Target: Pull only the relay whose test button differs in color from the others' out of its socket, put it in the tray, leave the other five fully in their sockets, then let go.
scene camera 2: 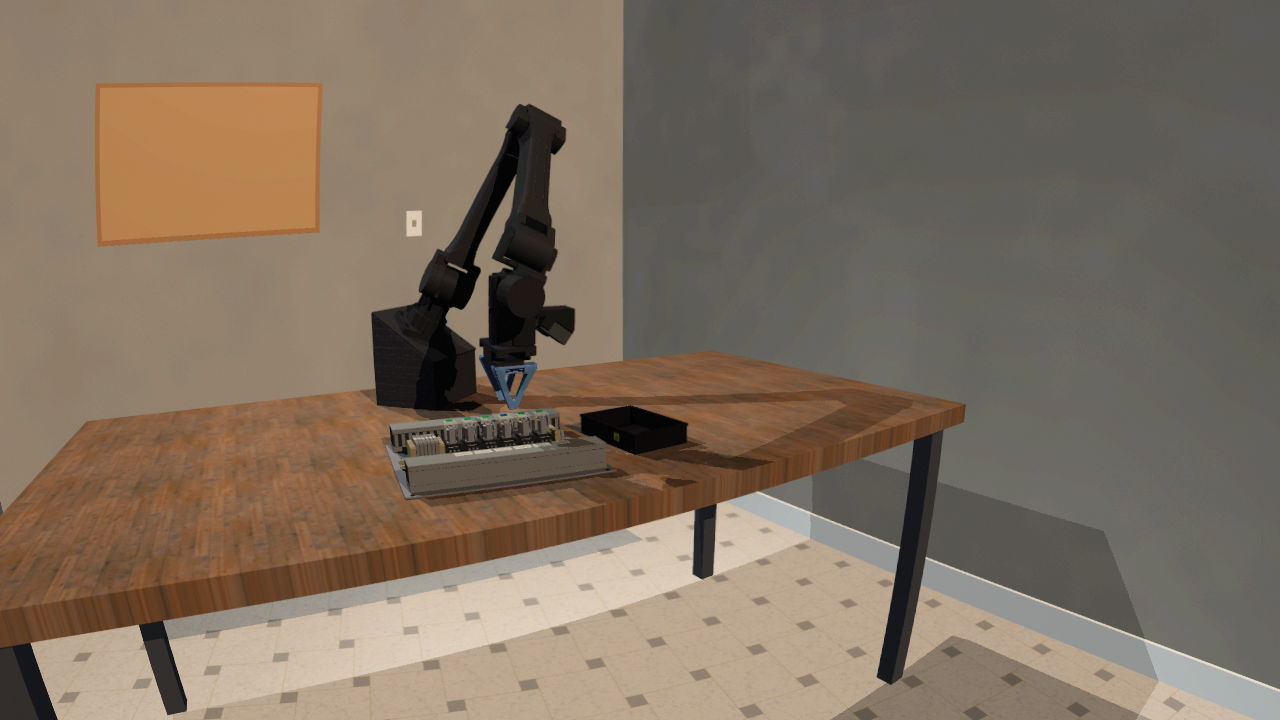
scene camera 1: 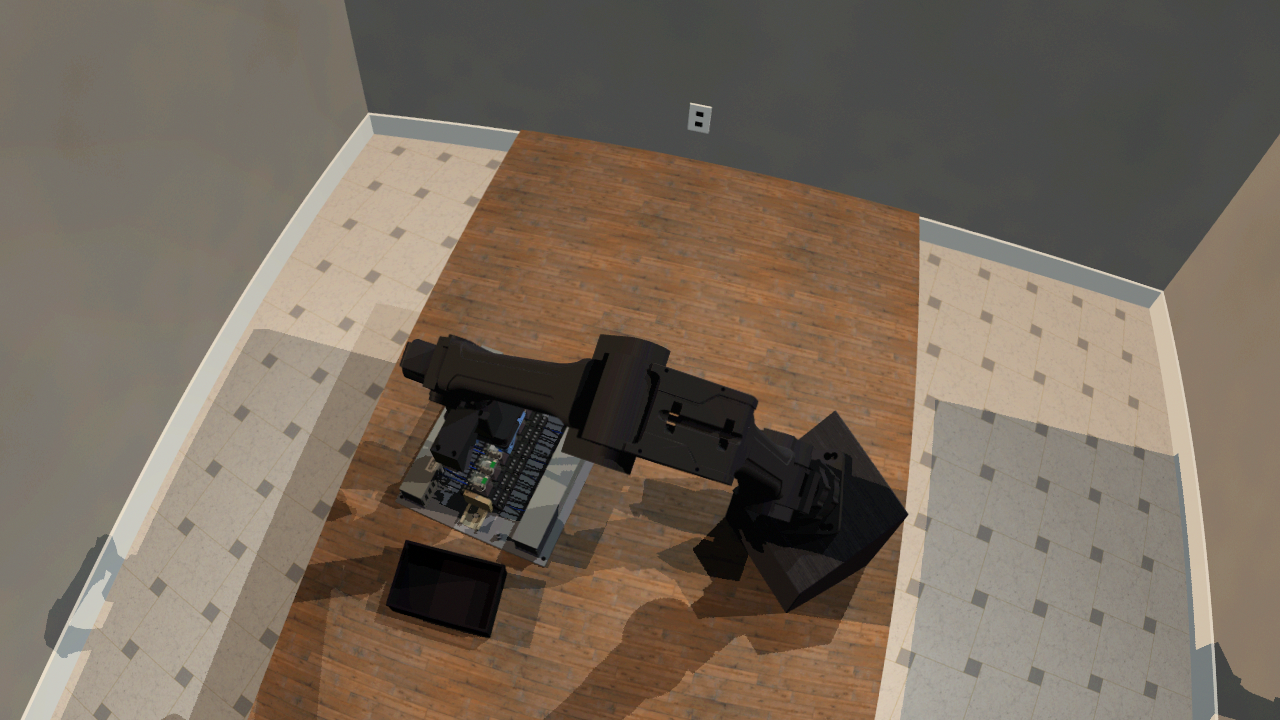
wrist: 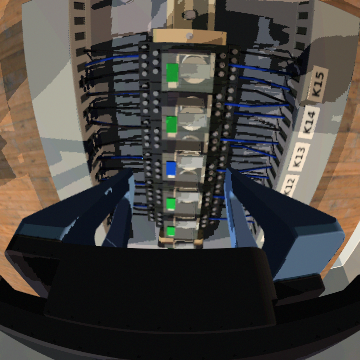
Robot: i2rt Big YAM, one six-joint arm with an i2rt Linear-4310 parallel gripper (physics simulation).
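The relay with the blue test button sits in the socket row between relays with green buttons. Green-button relays stand above it in the wrist view, others below it; the lowest is mostly hidden by the gripper body. All look seated. My gripper is partly open and empty, its blue fingertips on either side of the row at about the blue-button relay in the wrist view, and just above the relays in scene camera 2. The black tray is empty, beside the panel.
The panel's grey wire ducts run along both sides of the relay row, with blue and black wires between. Labels K12 to K15 lie along one duct. A tan end block closes the row. The arm's dark base stands behind the panel.
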